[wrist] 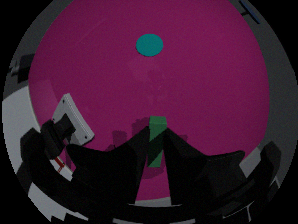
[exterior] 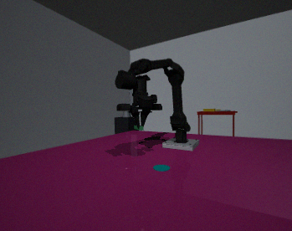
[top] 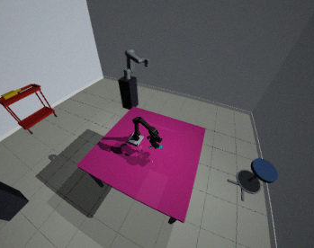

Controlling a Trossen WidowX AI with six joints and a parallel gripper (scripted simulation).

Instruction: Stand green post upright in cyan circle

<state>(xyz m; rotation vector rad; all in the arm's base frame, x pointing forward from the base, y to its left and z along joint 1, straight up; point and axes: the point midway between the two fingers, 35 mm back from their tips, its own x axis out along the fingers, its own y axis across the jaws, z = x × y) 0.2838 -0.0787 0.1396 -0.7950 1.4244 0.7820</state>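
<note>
My gripper tip is 13 cm above the cyan circle, 12 cm to the right of it and 5 cm short of it. Also, from my gripper tip: green post: 2 cm to the right, 1 cm behind.
</note>
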